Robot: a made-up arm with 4 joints. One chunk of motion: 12 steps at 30 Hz.
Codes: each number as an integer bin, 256 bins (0 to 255) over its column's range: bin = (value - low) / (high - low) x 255, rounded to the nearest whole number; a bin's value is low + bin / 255 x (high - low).
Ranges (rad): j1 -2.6..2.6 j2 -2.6..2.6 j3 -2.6..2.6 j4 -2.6..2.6
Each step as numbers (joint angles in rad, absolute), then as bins.
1 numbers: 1.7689 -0.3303 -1.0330 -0.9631
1 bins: 214 111 77 80
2 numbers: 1.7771 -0.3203 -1.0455 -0.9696
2 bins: 215 112 76 80
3 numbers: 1.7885 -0.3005 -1.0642 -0.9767
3 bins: 215 113 75 80
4 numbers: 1.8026 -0.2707 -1.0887 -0.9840
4 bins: 216 114 74 79
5 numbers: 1.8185 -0.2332 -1.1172 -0.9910
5 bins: 217 116 73 79
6 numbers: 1.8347 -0.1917 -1.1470 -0.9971
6 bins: 217 118 71 79
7 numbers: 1.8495 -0.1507 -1.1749 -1.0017
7 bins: 218 120 70 78
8 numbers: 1.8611 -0.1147 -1.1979 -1.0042
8 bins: 219 122 69 78
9 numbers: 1.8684 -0.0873 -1.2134 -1.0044
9 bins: 219 123 68 78
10 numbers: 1.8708 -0.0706 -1.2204 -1.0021
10 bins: 219 124 68 78
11 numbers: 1.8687 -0.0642 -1.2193 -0.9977
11 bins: 219 124 68 79
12 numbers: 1.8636 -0.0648 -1.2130 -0.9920
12 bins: 219 124 68 79
